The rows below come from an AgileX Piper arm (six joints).
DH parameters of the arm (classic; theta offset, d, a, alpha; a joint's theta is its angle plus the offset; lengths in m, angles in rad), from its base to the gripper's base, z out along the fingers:
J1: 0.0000 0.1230 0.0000 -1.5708
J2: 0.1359 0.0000 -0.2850 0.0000
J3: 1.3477 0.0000 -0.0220 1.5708
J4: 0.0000 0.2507 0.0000 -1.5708
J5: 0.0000 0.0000 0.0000 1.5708
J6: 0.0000 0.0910 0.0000 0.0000
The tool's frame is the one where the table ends.
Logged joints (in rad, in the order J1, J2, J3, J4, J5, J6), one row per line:
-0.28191 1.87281 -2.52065 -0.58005 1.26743 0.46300
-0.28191 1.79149 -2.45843 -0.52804 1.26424 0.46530
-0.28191 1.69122 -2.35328 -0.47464 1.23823 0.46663
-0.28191 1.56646 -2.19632 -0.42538 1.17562 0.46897
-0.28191 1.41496 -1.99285 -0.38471 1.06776 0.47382
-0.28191 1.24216 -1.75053 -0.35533 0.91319 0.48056
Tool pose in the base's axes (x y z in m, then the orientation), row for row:
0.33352 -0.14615 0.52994 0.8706 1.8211 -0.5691
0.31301 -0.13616 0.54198 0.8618 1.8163 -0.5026
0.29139 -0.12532 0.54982 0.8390 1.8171 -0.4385
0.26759 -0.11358 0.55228 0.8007 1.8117 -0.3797
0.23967 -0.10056 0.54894 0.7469 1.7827 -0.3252
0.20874 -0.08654 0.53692 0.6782 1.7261 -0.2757
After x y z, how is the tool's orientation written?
As a rotation vector, in radians.
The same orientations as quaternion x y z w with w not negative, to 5 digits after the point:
0.35980 0.75262 -0.23520 0.49879
0.35783 0.75416 -0.20869 0.50955
0.34988 0.75776 -0.18286 0.51956
0.33587 0.75994 -0.15927 0.53321
0.31648 0.75537 -0.13779 0.55702
0.29157 0.74208 -0.11853 0.59183

